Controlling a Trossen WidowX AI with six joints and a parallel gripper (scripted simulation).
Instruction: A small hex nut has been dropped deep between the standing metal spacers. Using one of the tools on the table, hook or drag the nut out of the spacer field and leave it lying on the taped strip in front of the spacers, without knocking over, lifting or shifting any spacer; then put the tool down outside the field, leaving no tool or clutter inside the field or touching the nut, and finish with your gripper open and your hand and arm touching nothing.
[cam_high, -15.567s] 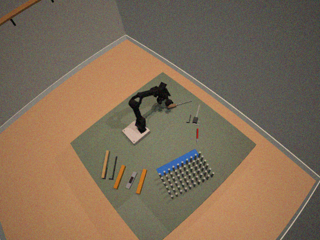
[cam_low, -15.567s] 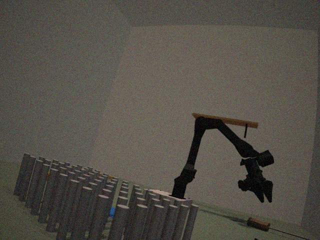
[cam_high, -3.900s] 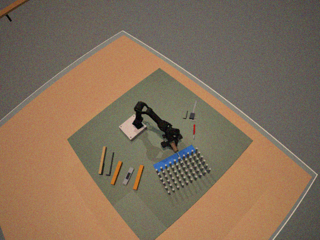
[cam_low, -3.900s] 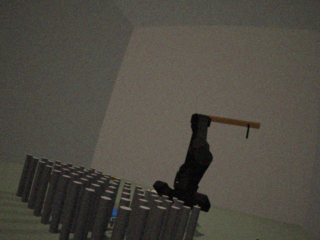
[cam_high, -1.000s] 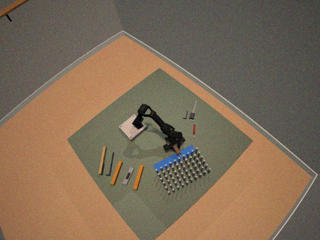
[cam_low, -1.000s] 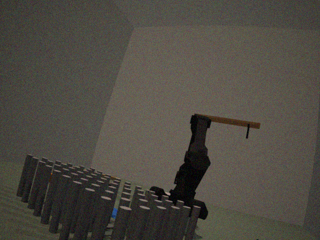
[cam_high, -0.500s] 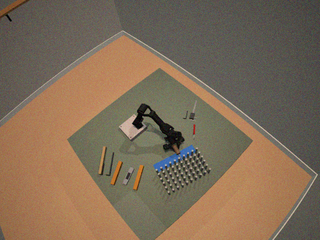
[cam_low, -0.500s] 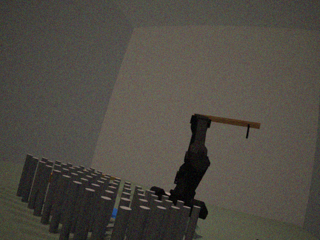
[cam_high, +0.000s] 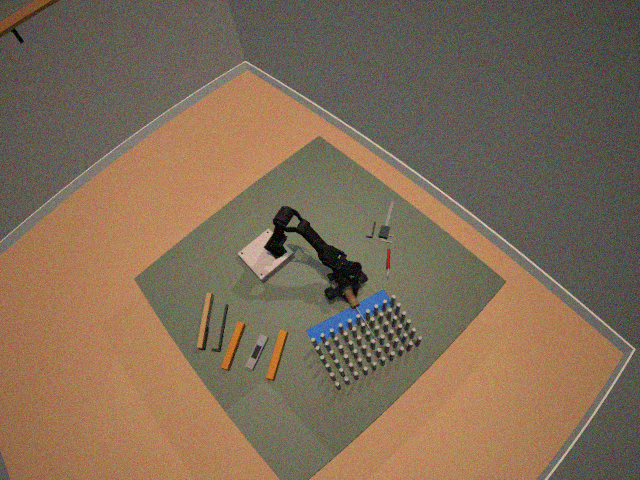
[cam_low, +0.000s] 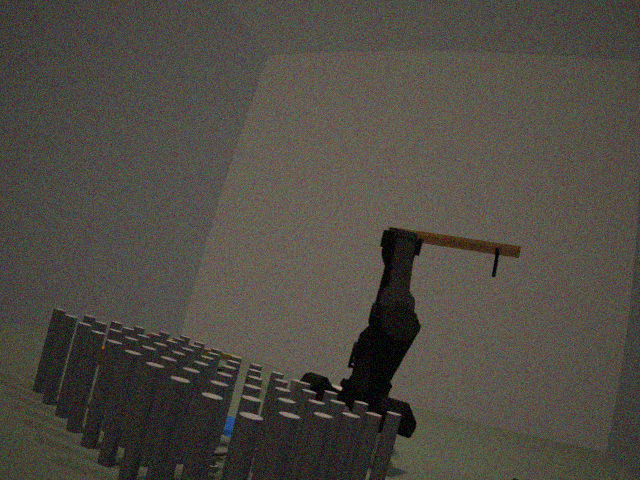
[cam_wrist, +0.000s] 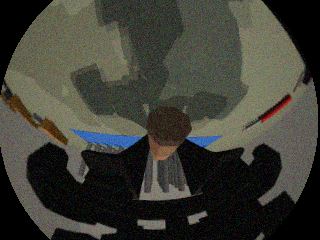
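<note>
My gripper tip is now 5 cm to the left of the blue taped strip, 5 cm short of it and 1 cm above it. Round my gripper tip: red-handled screwdriver: 22 cm to the left, 1 cm behind; grey block: 47 cm to the right, 6 cm behind; hook tool: 10 cm ahead, 2 cm to the right.
</note>
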